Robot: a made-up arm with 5 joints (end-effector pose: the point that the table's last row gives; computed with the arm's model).
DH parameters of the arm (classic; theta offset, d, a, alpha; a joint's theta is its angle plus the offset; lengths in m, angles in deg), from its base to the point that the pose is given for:
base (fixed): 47.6 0 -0.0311 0
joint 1: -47.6 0.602 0.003 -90
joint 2: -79.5 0 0.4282 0
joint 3: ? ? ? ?
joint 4: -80.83 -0.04 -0.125 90
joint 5: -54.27 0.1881 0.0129 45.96
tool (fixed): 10.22 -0.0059 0 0
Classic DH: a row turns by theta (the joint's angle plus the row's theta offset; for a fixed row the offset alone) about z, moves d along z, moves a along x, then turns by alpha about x.
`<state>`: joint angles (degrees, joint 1 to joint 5).
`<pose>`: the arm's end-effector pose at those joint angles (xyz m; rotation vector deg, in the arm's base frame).
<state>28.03 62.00 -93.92 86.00 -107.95</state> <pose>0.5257 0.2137 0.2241 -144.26 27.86 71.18</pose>
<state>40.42 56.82 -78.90 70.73 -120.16</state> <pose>0.4267 0.2986 0.2150 -143.05 -4.26 77.52</pose>
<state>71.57 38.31 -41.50 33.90 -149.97</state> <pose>0.1523 0.3749 0.2810 -115.30 -85.10 86.68</pose>
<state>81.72 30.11 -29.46 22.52 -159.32</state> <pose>0.0716 0.3606 0.3249 -98.08 -109.66 85.70</pose>
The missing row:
joint 3: -19.66 0 -0.3829 0
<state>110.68 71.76 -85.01 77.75 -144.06</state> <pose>-0.1484 0.4279 0.1014 82.41 79.28 -95.32</pose>
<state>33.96 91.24 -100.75 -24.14 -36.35</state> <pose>0.6285 0.3506 0.0659 -86.21 55.41 -33.17</pose>
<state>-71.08 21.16 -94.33 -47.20 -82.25</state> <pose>0.1567 -0.7016 1.1218 57.89 -15.33 169.55</pose>
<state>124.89 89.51 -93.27 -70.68 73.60</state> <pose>-0.4058 0.5843 0.2150 -65.60 103.72 55.10</pose>
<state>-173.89 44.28 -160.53 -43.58 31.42</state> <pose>-0.6455 -0.0485 1.2820 -11.67 58.32 155.71</pose>
